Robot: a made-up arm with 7 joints. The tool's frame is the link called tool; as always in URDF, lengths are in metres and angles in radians. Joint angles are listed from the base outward.
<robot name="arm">
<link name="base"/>
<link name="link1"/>
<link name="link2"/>
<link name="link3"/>
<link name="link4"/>
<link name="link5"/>
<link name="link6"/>
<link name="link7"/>
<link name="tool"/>
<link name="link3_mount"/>
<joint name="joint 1" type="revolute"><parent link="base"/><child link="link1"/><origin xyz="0.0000 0.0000 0.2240" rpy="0.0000 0.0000 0.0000"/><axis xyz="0 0 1"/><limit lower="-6.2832" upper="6.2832"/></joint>
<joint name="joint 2" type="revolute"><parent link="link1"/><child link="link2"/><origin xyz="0.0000 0.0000 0.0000" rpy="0.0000 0.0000 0.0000"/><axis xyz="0 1 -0.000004"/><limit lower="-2.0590" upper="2.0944"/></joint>
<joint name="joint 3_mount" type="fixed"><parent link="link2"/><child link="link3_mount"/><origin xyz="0.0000 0.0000 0.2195" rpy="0.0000 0.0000 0.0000"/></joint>
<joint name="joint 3" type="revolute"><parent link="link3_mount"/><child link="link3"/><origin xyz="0.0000 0.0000 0.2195" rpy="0.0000 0.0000 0.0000"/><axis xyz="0 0 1"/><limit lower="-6.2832" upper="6.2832"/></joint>
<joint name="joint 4" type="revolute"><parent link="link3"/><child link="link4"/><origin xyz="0.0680 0.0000 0.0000" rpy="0.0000 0.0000 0.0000"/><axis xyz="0 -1 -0.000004"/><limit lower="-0.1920" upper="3.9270"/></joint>
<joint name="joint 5" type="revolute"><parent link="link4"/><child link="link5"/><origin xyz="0.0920 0.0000 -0.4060" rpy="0.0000 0.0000 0.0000"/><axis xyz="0 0.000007 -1"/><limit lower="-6.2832" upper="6.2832"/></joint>
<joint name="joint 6" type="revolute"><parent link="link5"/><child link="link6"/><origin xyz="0.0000 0.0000 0.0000" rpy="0.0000 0.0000 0.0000"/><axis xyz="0 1 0.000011"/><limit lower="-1.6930" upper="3.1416"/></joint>
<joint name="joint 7" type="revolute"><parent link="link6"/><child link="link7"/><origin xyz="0.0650 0.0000 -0.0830" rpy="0.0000 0.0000 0.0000"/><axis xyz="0 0.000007 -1"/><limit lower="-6.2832" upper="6.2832"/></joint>
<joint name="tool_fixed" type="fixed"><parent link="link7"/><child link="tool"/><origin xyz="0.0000 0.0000 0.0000" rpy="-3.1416 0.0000 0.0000"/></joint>
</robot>
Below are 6 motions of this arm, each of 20 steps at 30 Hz.
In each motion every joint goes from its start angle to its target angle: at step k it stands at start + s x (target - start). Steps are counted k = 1, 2, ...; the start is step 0. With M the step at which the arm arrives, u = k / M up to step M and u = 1 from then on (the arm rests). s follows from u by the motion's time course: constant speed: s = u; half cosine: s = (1 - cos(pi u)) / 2; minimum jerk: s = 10 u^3 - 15 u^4 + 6 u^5.
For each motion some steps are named. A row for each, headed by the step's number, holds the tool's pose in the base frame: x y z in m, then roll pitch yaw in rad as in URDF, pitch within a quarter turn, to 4 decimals.
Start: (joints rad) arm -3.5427 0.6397 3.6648 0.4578 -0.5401 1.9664 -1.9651
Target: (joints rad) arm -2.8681 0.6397 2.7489 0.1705 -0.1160 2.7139 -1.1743
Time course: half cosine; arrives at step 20
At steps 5, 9, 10, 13, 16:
5: 0.1668 -0.0037 0.4083 -1.9041 0.3609 1.9985
9: 0.1217 -0.0247 0.3887 -1.7775 0.3165 1.7936
10: 0.1103 -0.0289 0.3835 -1.7203 0.3050 1.7561
13: 0.0810 -0.0380 0.3707 -1.5129 0.2748 1.7027
16: 0.0624 -0.0433 0.3639 -1.3203 0.2457 1.7181

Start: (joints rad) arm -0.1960 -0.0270 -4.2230 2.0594 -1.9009 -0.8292 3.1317
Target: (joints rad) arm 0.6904 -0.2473 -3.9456 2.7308 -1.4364 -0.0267 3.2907
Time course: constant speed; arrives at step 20
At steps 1, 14, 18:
1: -0.2577 0.3456 0.9128 -1.4145 -0.5856 1.0224
14: -0.4130 -0.0219 1.0433 -0.7947 -0.2683 1.3751
18: -0.3774 -0.1378 1.0704 -0.6680 -0.1173 1.5967

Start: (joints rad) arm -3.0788 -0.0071 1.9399 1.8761 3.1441 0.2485 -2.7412
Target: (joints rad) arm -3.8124 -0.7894 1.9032 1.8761 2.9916 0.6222 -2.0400
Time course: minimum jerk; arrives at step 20
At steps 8, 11, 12, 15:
8: 0.2537 -0.5507 0.8058 -0.4256 -0.9507 2.4501
11: 0.2460 -0.6341 0.7311 -0.3322 -1.0198 2.2942
12: 0.2352 -0.6636 0.7016 -0.3107 -1.0493 2.2542
15: 0.1909 -0.7341 0.6214 -0.2897 -1.1344 2.1884

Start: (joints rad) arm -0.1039 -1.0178 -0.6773 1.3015 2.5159 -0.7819 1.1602
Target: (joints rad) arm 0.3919 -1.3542 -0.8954 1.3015 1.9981 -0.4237 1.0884
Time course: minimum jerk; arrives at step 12
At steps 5, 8, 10, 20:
5: -0.1556 -0.4003 0.6480 1.6860 0.4241 0.8069
8: -0.1327 -0.4968 0.5899 1.4968 0.4780 0.7886
10: -0.1115 -0.5339 0.5624 1.4285 0.4947 0.7850
20: -0.1064 -0.5412 0.5566 1.4151 0.4980 0.7846

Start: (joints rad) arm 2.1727 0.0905 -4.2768 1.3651 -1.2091 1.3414 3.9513
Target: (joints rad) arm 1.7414 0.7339 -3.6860 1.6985 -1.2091 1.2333 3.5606
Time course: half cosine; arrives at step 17
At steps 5, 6, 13, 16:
5: -0.3730 -0.3764 0.7060 -2.3058 0.7077 0.8315
6: -0.3771 -0.3539 0.7317 -2.3563 0.7416 0.8269
13: -0.3575 -0.0822 0.9168 -2.6841 1.1239 0.7248
16: -0.3365 -0.0070 0.9445 -2.7512 1.2245 0.6755

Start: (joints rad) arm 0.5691 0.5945 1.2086 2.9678 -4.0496 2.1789 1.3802
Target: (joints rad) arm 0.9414 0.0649 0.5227 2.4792 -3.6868 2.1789 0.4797
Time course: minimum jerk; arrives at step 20
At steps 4, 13, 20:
4: 0.3187 0.2470 1.0041 -1.5107 -0.2628 2.4765
13: 0.0508 0.2577 1.0793 -1.5183 -0.5959 2.5667
20: -0.0021 0.2283 1.0897 -1.5070 -0.7708 2.5507

